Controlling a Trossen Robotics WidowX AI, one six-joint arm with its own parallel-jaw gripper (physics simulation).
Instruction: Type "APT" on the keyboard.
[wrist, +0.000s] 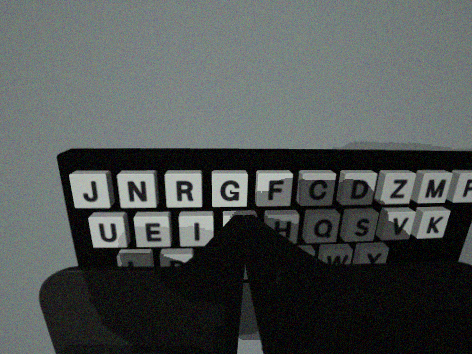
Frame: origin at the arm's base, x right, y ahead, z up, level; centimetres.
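Seen in the pictures: gripper, fingertip midpoint: (243, 225).
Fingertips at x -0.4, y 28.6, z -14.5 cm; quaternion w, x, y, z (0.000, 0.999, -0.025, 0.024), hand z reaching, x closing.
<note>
A point is followed by its place in that frame.
The black keyboard (200, 159) {x -2.0, y 31.4, z -15.1 cm} lies across the view with white letter keys in a scrambled layout. Its top row reads J, N, R, G, F, C, D, Z, M, and a partly cut-off P key (465, 187) {x 10.2, y 29.5, z -14.6 cm} at the right edge. The second row shows U, E, I, a covered key, H, Q, S, V, K. My gripper (243, 225) {x -0.4, y 28.6, z -14.5 cm} is shut and empty. Its tips overlap the covered key (231, 218) between I and H, hiding its letter; whether they touch it I cannot tell. No A or T key shows; the fingers hide part of the lower rows.
In the bottom row, parts of several keys show, among them the W key (336, 257) {x 4.1, y 26.4, z -14.6 cm} and the Y key (371, 255) {x 5.9, y 26.3, z -14.6 cm}. A grey surface (225, 75) {x -0.7, y 34.7, z -16.2 cm} extends behind the keyboard. Shadow falls over the keys right of the fingers. The keyboard's right end runs out of view.
</note>
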